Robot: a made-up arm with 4 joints. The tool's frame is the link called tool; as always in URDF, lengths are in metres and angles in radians. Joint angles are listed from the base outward. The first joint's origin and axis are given. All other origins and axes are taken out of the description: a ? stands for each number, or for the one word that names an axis. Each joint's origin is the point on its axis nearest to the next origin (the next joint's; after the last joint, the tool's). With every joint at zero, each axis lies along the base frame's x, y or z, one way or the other. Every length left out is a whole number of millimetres.
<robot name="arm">
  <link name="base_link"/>
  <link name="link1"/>
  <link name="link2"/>
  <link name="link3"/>
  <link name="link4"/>
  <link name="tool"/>
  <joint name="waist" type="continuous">
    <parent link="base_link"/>
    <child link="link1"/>
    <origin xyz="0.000 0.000 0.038" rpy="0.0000 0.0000 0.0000"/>
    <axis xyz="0 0 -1"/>
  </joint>
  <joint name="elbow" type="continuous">
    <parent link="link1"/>
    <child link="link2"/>
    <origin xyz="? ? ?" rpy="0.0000 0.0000 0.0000"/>
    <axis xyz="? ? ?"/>
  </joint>
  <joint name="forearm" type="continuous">
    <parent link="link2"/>
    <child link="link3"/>
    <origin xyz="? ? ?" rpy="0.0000 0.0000 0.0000"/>
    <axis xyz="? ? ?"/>
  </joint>
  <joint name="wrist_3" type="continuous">
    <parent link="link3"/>
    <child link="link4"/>
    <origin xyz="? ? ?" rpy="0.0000 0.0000 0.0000"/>
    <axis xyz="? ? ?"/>
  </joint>
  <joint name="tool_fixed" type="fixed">
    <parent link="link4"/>
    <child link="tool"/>
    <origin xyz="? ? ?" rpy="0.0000 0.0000 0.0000"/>
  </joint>
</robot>
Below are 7 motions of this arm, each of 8 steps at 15 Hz.
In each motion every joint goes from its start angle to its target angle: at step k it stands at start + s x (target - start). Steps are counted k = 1, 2, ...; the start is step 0. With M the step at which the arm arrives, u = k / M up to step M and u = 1 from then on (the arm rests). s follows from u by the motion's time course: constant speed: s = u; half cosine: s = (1 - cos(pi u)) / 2; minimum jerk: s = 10 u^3 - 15 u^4 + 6 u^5.
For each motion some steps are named. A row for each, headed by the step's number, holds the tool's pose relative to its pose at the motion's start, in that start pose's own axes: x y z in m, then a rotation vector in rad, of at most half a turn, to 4 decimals.
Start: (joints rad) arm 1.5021 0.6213 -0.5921 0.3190
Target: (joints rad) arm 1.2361 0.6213 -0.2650 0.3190
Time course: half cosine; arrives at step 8
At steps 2, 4, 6, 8:
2: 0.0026 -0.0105 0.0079 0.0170 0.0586 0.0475
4: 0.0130 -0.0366 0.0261 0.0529 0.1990 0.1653
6: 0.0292 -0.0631 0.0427 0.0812 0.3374 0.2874
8: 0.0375 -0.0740 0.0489 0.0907 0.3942 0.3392

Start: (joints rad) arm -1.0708 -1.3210 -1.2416 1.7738
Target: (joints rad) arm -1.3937 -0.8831 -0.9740 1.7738
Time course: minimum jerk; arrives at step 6
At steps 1, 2, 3, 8:
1: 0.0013 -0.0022 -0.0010 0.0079 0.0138 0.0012
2: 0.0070 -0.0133 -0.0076 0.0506 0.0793 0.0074
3: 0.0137 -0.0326 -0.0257 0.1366 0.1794 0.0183
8: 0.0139 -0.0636 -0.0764 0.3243 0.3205 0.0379

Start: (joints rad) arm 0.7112 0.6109 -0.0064 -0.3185
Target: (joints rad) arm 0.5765 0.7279 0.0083 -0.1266
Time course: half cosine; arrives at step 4
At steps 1, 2, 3, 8:
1: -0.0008 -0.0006 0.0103 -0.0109 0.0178 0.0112
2: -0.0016 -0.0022 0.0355 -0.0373 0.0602 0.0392
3: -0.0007 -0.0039 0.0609 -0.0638 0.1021 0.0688
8: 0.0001 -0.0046 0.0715 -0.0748 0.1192 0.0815

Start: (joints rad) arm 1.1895 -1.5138 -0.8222 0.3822
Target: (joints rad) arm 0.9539 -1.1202 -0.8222 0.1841
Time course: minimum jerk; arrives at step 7
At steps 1, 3, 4, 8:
1: -0.0016 0.0011 -0.0029 0.0111 -0.0027 -0.0080
3: -0.0228 0.0213 -0.0463 0.1795 -0.0476 -0.1218
4: -0.0344 0.0424 -0.0792 0.3135 -0.0883 -0.2020
8: -0.0427 0.0794 -0.1223 0.5065 -0.1525 -0.3029

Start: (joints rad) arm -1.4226 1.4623 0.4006 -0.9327
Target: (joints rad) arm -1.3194 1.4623 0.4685 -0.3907
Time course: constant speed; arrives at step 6
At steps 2, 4, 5, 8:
2: 0.0050 0.0044 0.0522 -0.1792 -0.0103 0.0064
4: 0.0088 0.0187 0.1021 -0.3583 -0.0216 0.0109
5: 0.0103 0.0295 0.1256 -0.4478 -0.0277 0.0124
8: 0.0115 0.0426 0.1479 -0.5372 -0.0340 0.0135

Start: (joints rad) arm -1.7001 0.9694 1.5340 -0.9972
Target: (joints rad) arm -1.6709 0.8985 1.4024 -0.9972
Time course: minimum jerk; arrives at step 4
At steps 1, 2, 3, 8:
1: 0.0069 -0.0008 -0.0034 0.0014 -0.0150 0.0095
2: 0.0336 -0.0033 -0.0151 0.0060 -0.0724 0.0457
3: 0.0610 -0.0051 -0.0250 0.0093 -0.1299 0.0816
8: 0.0682 -0.0054 -0.0272 0.0100 -0.1449 0.0909

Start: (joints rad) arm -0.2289 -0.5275 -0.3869 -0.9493
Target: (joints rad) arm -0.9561 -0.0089 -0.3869 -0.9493
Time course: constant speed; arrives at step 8
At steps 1, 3, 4, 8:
1: 0.0114 -0.0008 -0.0198 0.0902 0.0152 0.0640
3: 0.0282 0.0063 -0.0563 0.2726 0.0613 0.1840
4: 0.0330 0.0135 -0.0722 0.3643 0.0922 0.2398
8: 0.0255 0.0540 -0.1140 0.7262 0.2683 0.4318

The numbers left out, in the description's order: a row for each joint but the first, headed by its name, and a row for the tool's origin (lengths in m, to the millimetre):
elbow: xyz -0.129 0.043 0.000, axis 1 0 0
forearm: xyz 0.000 0.157 0.067, axis 0 1 0
wrist_3: xyz -0.153 0.000 -0.161, axis -1 0 0
tool: xyz 0.000 -0.320 0.018

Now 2 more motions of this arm.
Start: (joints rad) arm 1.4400 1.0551 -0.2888 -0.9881
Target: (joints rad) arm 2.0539 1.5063 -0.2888 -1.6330
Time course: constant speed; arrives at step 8
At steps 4, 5, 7, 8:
4: 0.1423 0.0368 -0.2095 0.4996 -0.2820 0.1865
5: 0.1890 0.0617 -0.2484 0.6240 -0.3371 0.2564
7: 0.2844 0.1295 -0.3050 0.8689 -0.4235 0.4217
8: 0.3297 0.1713 -0.3223 0.9885 -0.4534 0.5163

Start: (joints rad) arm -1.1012 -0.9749 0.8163 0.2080
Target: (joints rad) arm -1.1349 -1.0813 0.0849 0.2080
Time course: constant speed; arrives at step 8
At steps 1, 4, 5, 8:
1: 0.0068 0.0035 -0.0127 -0.0112 -0.0913 -0.0270
4: 0.0348 0.0105 -0.0460 -0.0485 -0.3666 -0.1022
5: 0.0463 0.0117 -0.0552 -0.0622 -0.4588 -0.1252
8: 0.0855 0.0115 -0.0753 -0.1059 -0.7367 -0.1876

